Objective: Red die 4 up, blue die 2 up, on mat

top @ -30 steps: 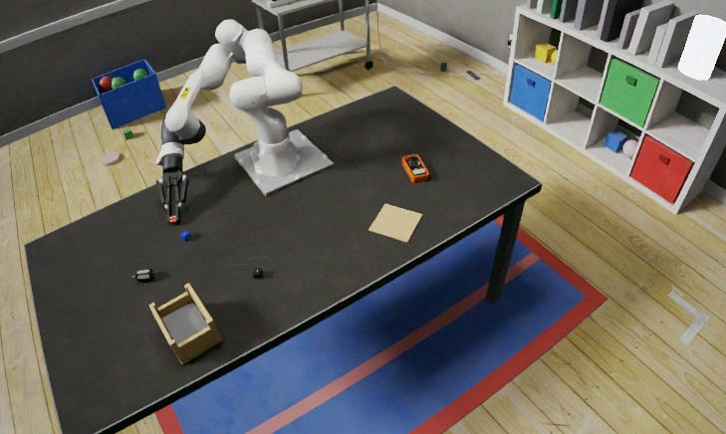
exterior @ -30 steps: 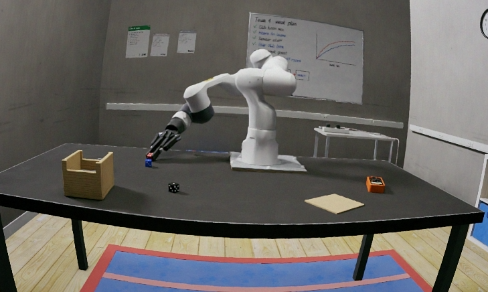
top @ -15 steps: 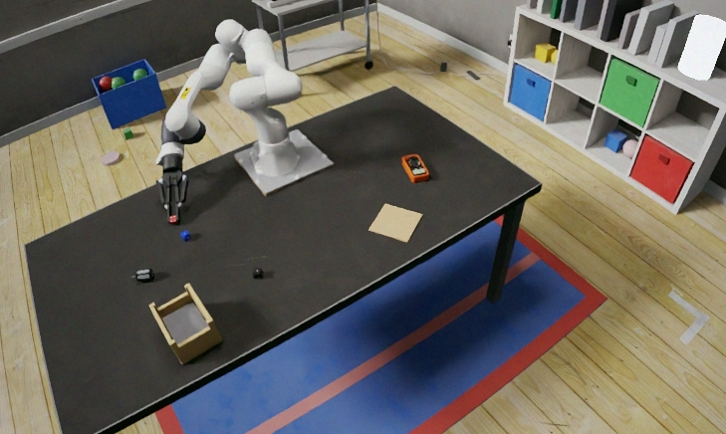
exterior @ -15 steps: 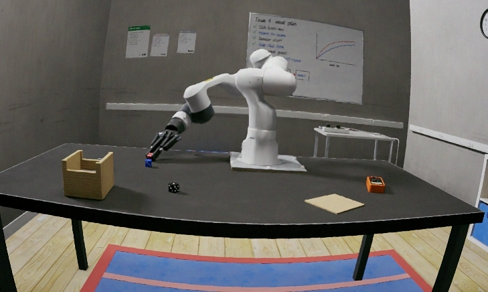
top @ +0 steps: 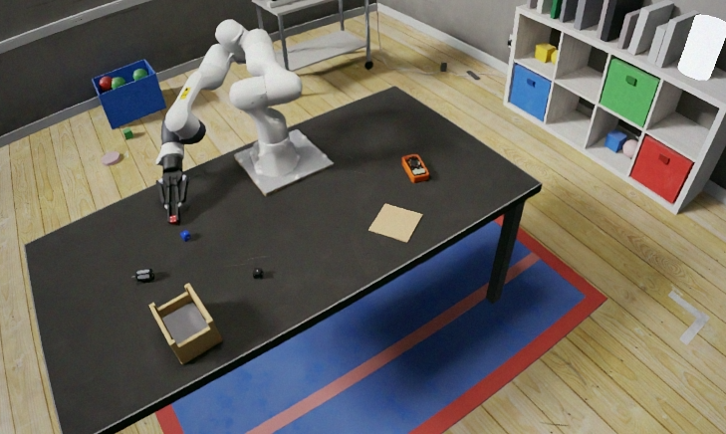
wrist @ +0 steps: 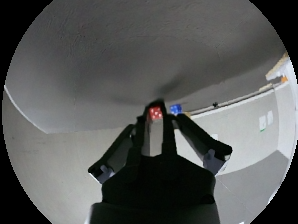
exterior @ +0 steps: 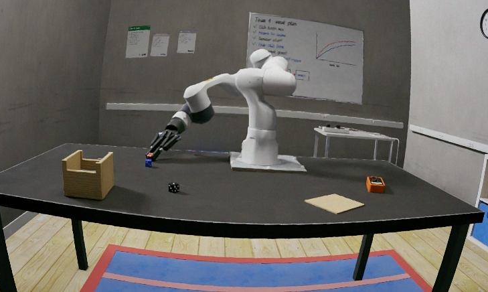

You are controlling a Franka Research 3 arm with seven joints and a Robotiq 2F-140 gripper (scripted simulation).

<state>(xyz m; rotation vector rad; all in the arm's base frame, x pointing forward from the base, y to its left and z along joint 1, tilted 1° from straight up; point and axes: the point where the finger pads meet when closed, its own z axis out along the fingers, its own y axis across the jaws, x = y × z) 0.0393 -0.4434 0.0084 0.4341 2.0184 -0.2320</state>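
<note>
The blue die lies 120 mm ahead of my hand and 20 mm below it. Round my hand: dark object (220 mm ahead, 190 mm to the right, 10 mm below); then black die (420 mm ahead, 160 mm to the left, 20 mm below); then red die (20 mm ahead, 10 mm to the right, 10 mm below).
</note>
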